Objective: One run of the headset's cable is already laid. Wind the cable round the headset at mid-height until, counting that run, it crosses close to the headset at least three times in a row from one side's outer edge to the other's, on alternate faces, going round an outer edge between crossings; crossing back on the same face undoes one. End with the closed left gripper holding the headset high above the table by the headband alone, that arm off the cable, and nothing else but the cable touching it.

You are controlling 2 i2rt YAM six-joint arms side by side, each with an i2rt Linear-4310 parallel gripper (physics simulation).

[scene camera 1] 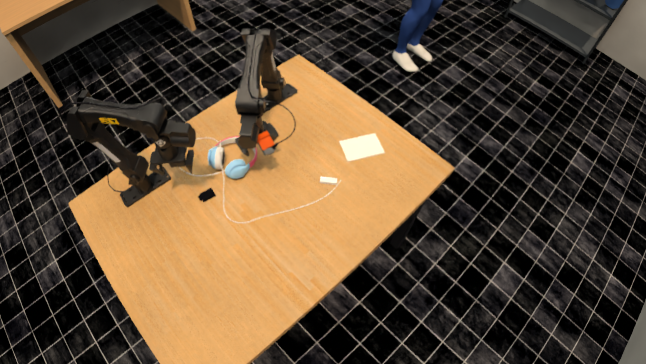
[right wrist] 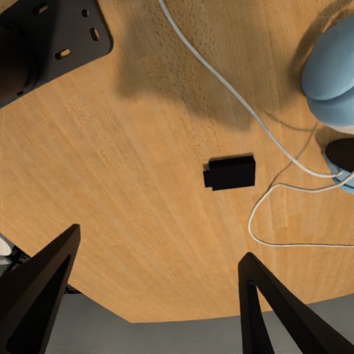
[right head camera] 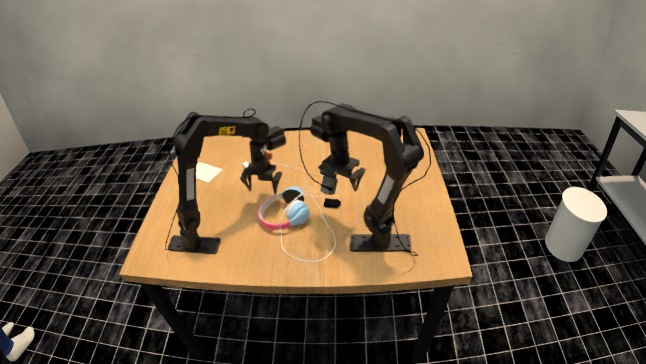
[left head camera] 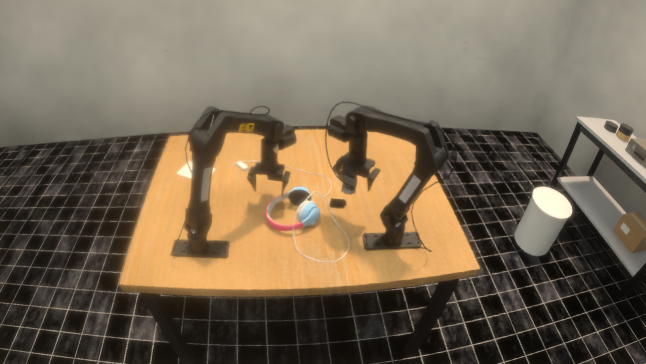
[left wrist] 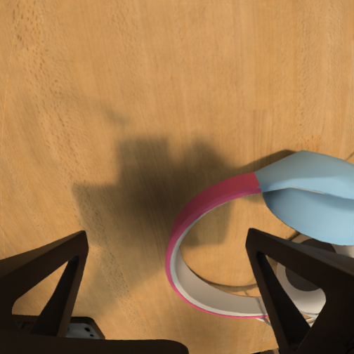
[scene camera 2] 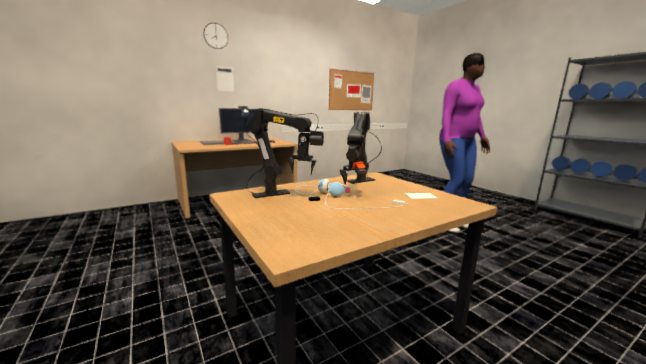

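Observation:
The headset, with a pink band and two blue cups, lies on the table. Its thin white cable runs across it near the cups, loops toward the front in the head views, and runs back to a white end piece. My left gripper is open and empty above the table beside the headband. My right gripper is open and empty, above the table right of the headset in the head views.
A small black block lies beside the cups. A sheet of paper lies at the left in the head views. A person stands beyond the table in scene camera 2.

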